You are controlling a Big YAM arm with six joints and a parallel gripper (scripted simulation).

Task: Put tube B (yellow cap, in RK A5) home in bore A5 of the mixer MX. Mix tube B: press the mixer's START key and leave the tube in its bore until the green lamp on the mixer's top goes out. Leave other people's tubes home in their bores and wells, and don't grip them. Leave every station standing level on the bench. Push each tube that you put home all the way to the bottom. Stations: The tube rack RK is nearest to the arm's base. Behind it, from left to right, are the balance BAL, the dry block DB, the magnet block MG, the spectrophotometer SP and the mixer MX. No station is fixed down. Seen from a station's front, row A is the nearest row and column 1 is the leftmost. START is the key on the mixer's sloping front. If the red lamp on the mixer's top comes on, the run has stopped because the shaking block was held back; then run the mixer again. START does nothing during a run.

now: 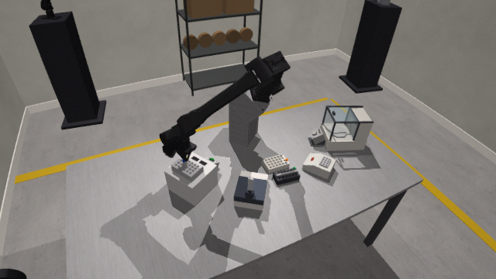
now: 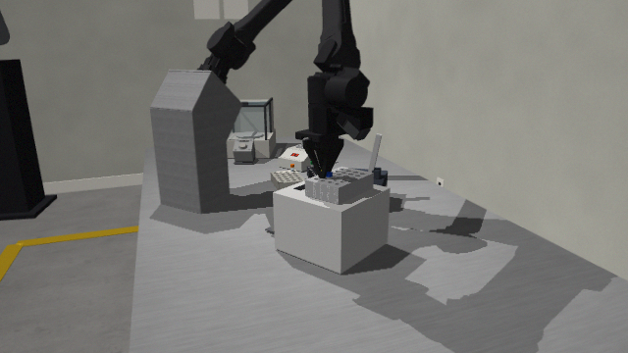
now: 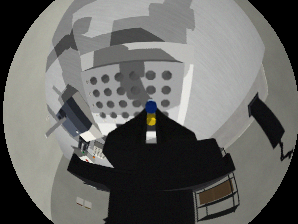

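My gripper is now 4 cm short of the grey shaking block and 3 cm above it. The rest, counted from my hand: black magnet block: 9 cm ahead, 50 cm to the left, 16 cm below; green start key: 8 cm behind, 14 cm to the left, 11 cm below; tube rack RK: 2 cm behind, 48 cm to the left, 16 cm below.
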